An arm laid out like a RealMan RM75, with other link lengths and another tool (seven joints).
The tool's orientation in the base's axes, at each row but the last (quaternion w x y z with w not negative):
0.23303 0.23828 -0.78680 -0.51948
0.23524 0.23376 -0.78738 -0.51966
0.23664 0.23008 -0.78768 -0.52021
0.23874 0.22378 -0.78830 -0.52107
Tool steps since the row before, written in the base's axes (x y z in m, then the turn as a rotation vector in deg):
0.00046 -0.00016 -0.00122 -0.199 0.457 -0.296
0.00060 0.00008 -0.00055 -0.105 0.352 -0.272
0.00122 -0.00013 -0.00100 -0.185 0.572 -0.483
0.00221 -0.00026 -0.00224 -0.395 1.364 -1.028
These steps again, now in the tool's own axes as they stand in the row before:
-0.00040 -0.00125 0.00003 -0.162 -0.090 0.549
-0.00059 -0.00056 -0.00012 -0.168 -0.116 0.409
-0.00101 -0.00112 -0.00049 -0.268 -0.225 0.687
-0.00190 -0.00240 -0.00076 -0.657 -0.427 1.568

